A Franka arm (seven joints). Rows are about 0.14 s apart.
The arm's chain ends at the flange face. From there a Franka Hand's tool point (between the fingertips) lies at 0.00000 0.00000 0.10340 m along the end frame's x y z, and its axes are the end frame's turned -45 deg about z.
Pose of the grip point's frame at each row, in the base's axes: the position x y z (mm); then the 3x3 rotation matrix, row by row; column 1 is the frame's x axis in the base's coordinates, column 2 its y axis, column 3 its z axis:
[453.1, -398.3, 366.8], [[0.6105, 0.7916, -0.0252], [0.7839, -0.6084, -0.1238], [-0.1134, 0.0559, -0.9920]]
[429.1, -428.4, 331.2], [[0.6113, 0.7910, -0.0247], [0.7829, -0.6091, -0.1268], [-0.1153, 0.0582, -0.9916]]
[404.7, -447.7, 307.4], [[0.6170, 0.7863, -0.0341], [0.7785, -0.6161, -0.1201], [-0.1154, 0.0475, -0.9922]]
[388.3, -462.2, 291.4], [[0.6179, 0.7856, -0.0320], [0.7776, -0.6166, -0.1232], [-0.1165, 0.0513, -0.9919]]
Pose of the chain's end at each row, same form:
[455.7, -385.5, 469.4], [[0.9914, 0.1281, -0.0252], [0.1241, -0.9845, -0.1238], [-0.0407, 0.1197, -0.9920]]
[431.7, -415.3, 433.7], [[0.9916, 0.1271, -0.0247], [0.1229, -0.9843, -0.1268], [-0.0404, 0.1227, -0.9916]]
[408.2, -435.3, 410.0], [[0.9923, 0.1197, -0.0341], [0.1148, -0.9861, -0.1201], [-0.0480, 0.1152, -0.9922]]
[391.6, -449.5, 394.0], [[0.9924, 0.1186, -0.0320], [0.1138, -0.9858, -0.1232], [-0.0461, 0.1187, -0.9919]]

